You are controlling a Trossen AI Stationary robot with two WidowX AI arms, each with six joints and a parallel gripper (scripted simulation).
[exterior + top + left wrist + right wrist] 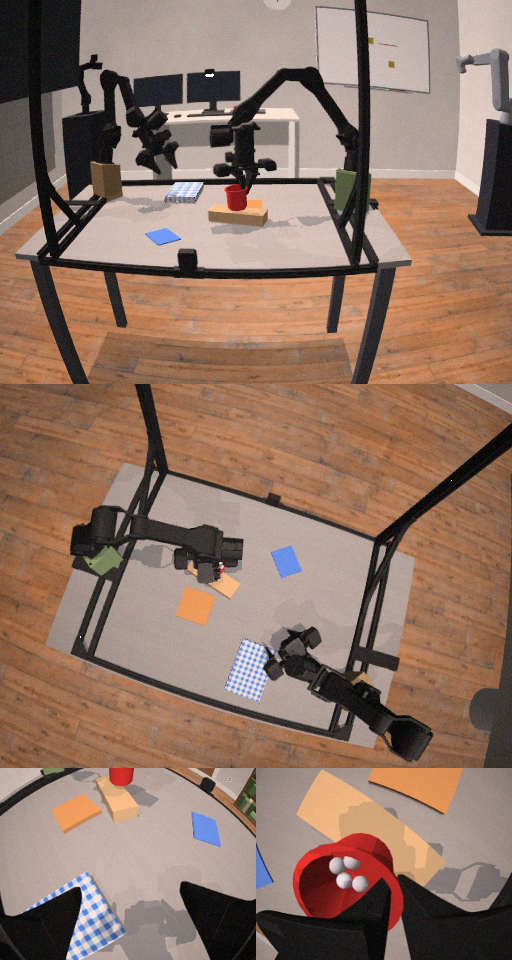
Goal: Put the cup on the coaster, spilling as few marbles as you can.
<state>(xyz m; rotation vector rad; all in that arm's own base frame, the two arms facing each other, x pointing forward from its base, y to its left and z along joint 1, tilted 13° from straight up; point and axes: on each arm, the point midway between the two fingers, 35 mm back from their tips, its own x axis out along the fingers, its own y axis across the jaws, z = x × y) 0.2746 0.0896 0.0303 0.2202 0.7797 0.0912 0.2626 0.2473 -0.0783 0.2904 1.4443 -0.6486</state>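
Right now my right hand is 2 cm past the red cup, 2 cm to the right of it and 4 cm above it. The rest, counted from my right hand: orange square slab 12 cm ahead, 2 cm to the left, 12 cm below; then tan block 1 cm ahead, 3 cm to the left, 11 cm below; then blue square coaster 17 cm behind, 22 cm to the left, 12 cm below.
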